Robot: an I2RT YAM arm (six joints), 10 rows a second.
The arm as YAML. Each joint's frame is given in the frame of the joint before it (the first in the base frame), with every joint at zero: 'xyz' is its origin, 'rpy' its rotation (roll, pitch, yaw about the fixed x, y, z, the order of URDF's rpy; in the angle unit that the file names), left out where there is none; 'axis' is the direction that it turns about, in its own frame. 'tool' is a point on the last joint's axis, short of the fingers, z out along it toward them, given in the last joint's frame.
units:
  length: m
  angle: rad
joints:
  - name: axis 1
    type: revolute
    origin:
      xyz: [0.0, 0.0, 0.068]
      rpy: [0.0, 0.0, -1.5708]
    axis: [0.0, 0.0, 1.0]
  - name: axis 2
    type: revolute
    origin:
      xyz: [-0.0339, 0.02, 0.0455]
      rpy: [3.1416, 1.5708, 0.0]
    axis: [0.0, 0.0, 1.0]
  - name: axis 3
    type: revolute
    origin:
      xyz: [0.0, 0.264, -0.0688]
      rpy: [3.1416, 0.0, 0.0]
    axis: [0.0, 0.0, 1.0]
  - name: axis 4
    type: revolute
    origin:
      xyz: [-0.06, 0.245, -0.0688]
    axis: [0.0, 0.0, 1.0]
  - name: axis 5
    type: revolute
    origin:
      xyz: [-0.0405, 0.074, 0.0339]
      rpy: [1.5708, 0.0, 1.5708]
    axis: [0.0, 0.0, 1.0]
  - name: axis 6
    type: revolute
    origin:
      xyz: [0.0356, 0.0, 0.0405]
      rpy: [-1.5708, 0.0, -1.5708]
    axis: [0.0, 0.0, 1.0]
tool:
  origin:
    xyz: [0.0, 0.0, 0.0]
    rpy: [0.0, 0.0, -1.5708]
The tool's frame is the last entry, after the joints.
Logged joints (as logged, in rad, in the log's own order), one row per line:
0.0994, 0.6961, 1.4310, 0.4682, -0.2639, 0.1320
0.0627, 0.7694, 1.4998, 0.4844, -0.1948, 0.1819
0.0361, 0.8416, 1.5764, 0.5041, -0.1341, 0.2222
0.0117, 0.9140, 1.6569, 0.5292, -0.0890, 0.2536
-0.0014, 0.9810, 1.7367, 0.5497, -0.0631, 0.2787
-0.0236, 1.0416, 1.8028, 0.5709, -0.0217, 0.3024
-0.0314, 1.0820, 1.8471, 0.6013, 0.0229, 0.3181
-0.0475, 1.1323, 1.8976, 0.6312, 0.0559, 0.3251
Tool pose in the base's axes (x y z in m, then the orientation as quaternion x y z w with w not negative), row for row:
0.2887, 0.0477, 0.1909, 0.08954, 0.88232, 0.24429, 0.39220
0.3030, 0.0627, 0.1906, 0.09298, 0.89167, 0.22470, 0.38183
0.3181, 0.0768, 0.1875, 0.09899, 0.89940, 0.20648, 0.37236
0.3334, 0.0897, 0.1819, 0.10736, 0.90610, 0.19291, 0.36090
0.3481, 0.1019, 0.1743, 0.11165, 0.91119, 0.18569, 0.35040
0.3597, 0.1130, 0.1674, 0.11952, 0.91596, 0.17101, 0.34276
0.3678, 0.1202, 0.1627, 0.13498, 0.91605, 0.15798, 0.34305
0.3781, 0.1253, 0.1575, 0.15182, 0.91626, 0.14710, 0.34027
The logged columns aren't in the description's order. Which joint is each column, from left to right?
Columns, left to right: axis 4, axis 3, axis 2, axis 6, axis 5, axis 1.
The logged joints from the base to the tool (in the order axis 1, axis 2, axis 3, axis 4, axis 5, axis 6), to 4 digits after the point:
0.1320, 1.4310, 0.6961, 0.0994, -0.2639, 0.4682
0.1819, 1.4998, 0.7694, 0.0627, -0.1948, 0.4844
0.2222, 1.5764, 0.8416, 0.0361, -0.1341, 0.5041
0.2536, 1.6569, 0.9140, 0.0117, -0.0890, 0.5292
0.2787, 1.7367, 0.9810, -0.0014, -0.0631, 0.5497
0.3024, 1.8028, 1.0416, -0.0236, -0.0217, 0.5709
0.3181, 1.8471, 1.0820, -0.0314, 0.0229, 0.6013
0.3251, 1.8976, 1.1323, -0.0475, 0.0559, 0.6312

